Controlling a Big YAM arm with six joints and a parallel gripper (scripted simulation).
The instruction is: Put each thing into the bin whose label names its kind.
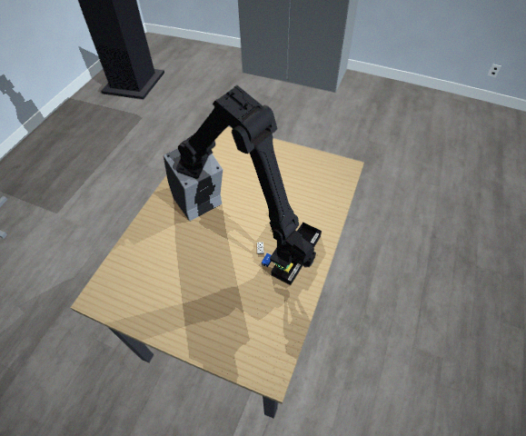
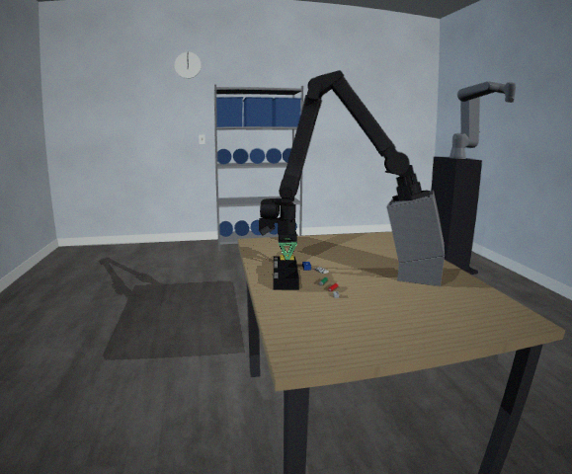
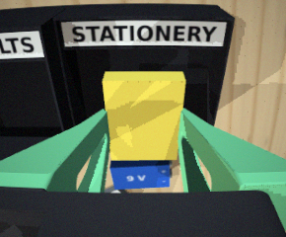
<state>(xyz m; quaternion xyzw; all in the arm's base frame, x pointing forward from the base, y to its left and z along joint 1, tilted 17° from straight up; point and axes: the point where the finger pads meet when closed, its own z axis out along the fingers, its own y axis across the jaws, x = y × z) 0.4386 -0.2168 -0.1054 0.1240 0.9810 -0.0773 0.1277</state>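
Right now the grey-white piece is 7 cm behind my hand, 29 cm to the left of it and 4 cm below it. The rest, counted from my hand: yellow block: 1 cm below; then blue block: 7 cm behind, 1 cm to the left, 4 cm below; then white domino: 11 cm behind, 7 cm to the left, 4 cm below.
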